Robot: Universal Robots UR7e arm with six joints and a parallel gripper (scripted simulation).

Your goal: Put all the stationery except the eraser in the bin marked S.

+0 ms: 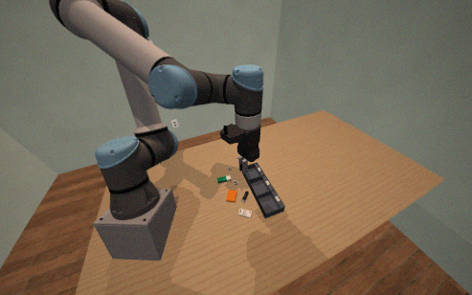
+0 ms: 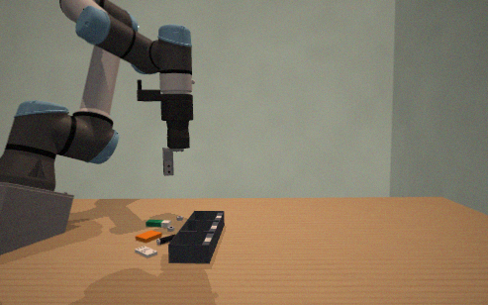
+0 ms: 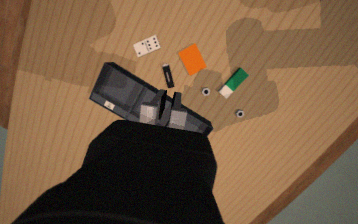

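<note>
My hand is 70 mm short of the dark three-compartment bin tray, 20 mm to the left of it and 160 mm above it. The rest, counted from my hand: orange block 50 mm behind, 20 mm to the left, 170 mm below; white flat piece 50 mm behind, 80 mm to the right, 170 mm below; black stick 10 mm behind, 20 mm to the right, 170 mm below.
</note>
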